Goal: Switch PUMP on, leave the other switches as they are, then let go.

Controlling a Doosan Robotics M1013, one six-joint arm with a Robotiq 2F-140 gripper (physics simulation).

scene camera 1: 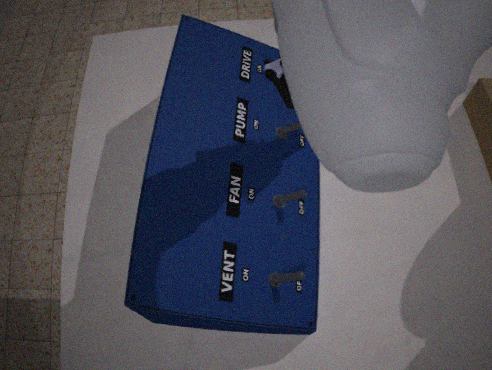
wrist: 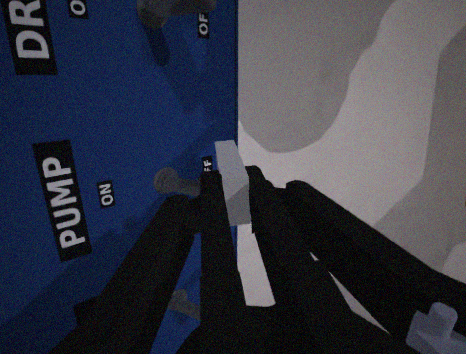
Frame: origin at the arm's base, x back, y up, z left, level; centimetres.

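Seen in the pictures: gripper, fingertip midpoint: (wrist: pixel 225 158).
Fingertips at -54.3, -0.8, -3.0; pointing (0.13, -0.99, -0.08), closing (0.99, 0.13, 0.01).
Offsets run from my fingertips to a thing's top centre, as dx, dy, dz. "*": to the spot under its first point. Level surfaces: height alone.
The blue panel (scene camera 1: pixel 195 90) (wrist: pixel 115 105) carries a row of switches. The grey PUMP switch @[-3.1, +3.1, +1.4] (scene camera 1: pixel 287 131) (wrist: pixel 169 181) has its lever pointing towards OFF; its outer end is hidden by the arm in the scene view and by a finger in the wrist view. The FAN switch @[-4.2, +3.1, +13.3] (scene camera 1: pixel 289 198) (wrist: pixel 184 304) and VENT switch @[-5.3, +3.1, +25.3] (scene camera 1: pixel 287 278) point to OFF. The DRIVE switch @[* -2.4, +1.5, -10.2] (wrist: pixel 175 9) also points to OFF in the wrist view. My gripper (wrist: pixel 225 158) is shut and empty, its tips over the OFF side beside the PUMP lever; whether they touch it cannot be told.
The pale arm (scene camera 1: pixel 380 100) covers the panel's upper right edge in the scene view. The panel rests on a white surface @[dy -9.9] (scene camera 1: pixel 365 260) (wrist: pixel 400 95). Tiled floor (scene camera 1: pixel 30 150) lies to the left, and a brown object (scene camera 1: pixel 482 115) shows at the far right.
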